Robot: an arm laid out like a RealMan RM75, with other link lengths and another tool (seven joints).
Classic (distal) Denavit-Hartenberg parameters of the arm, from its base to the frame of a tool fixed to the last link. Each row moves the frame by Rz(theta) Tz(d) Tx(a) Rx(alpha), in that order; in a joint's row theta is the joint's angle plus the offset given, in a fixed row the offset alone. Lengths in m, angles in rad.
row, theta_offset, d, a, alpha
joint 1, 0, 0.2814, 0, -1.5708
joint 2, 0, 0, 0, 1.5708
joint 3, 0, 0.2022, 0, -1.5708
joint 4, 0, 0, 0, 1.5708
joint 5, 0, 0.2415, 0, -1.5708
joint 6, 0, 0, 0, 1.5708
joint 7, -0.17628, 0.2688, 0.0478, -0.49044
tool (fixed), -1.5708, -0.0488, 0, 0
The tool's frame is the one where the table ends.
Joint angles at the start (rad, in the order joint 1, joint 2, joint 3, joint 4, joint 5, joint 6, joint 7): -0.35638 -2.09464 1.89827 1.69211 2.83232 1.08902 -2.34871
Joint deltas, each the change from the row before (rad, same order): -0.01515 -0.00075 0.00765 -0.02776 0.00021 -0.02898 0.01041; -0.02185 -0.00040 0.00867 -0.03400 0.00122 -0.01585 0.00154; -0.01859 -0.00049 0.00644 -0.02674 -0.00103 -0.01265 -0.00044; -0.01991 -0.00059 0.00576 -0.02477 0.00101 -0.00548 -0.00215; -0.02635 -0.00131 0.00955 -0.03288 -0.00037 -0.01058 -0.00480; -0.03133 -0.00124 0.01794 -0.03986 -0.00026 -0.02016 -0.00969; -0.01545 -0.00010 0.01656 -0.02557 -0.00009 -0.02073 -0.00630; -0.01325 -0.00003 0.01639 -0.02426 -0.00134 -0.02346 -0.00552; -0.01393 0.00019 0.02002 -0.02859 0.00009 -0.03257 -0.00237; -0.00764 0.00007 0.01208 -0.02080 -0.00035 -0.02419 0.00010
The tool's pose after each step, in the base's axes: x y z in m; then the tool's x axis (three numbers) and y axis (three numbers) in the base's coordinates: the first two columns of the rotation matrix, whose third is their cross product. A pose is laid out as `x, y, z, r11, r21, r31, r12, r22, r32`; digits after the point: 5 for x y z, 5 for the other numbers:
-0.03850, 0.40961, -0.04814, -0.09316, 0.98230, 0.16250, 0.96355, 0.13006, -0.23378
-0.03894, 0.41085, -0.05544, -0.08173, 0.98460, 0.15456, 0.96198, 0.11848, -0.24608
-0.03861, 0.41179, -0.06111, -0.07357, 0.98626, 0.14794, 0.96118, 0.10968, -0.25320
-0.03869, 0.41243, -0.06642, -0.06742, 0.98774, 0.14081, 0.95899, 0.10309, -0.26401
-0.03786, 0.41290, -0.07389, -0.05887, 0.98964, 0.13097, 0.95699, 0.09328, -0.27471
-0.03565, 0.41267, -0.08392, -0.04471, 0.99183, 0.11945, 0.95552, 0.07735, -0.28462
-0.03470, 0.41183, -0.09106, -0.03313, 0.99310, 0.11249, 0.95511, 0.06461, -0.28912
-0.03365, 0.41094, -0.09781, -0.02124, 0.99410, 0.10639, 0.95537, 0.05155, -0.29087
-0.03241, 0.41002, -0.10546, -0.00147, 0.99490, 0.10090, 0.95537, 0.03120, -0.29375
-0.03257, 0.40980, -0.11029, 0.01075, 0.99510, 0.09829, 0.95527, 0.01884, -0.29513

